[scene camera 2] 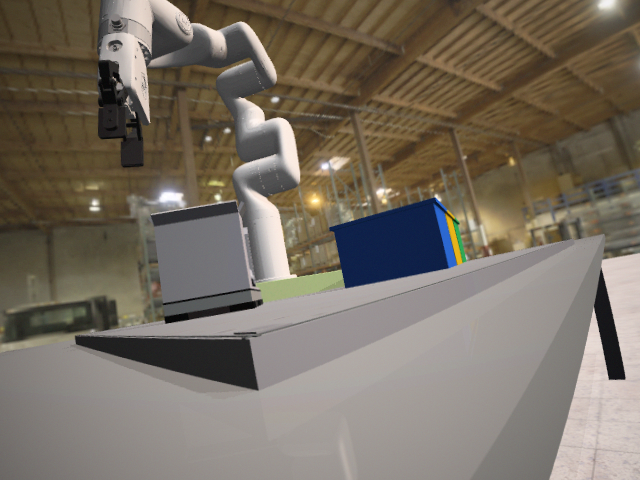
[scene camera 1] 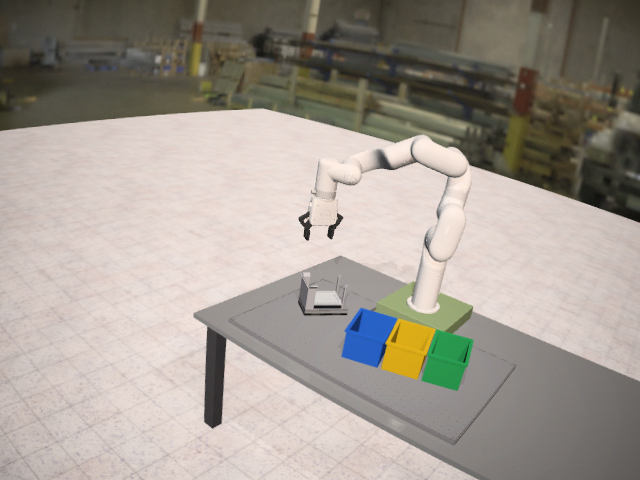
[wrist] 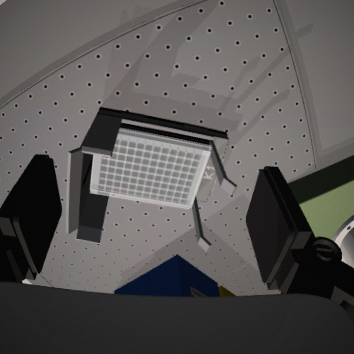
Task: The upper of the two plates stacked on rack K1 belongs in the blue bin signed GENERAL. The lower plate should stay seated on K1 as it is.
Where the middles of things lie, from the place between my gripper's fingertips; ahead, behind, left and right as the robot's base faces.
My gripper is now 190 mm above the gridded plate point(wrist: 148, 167), 90 mm to the right of it and 50 mm short of it.
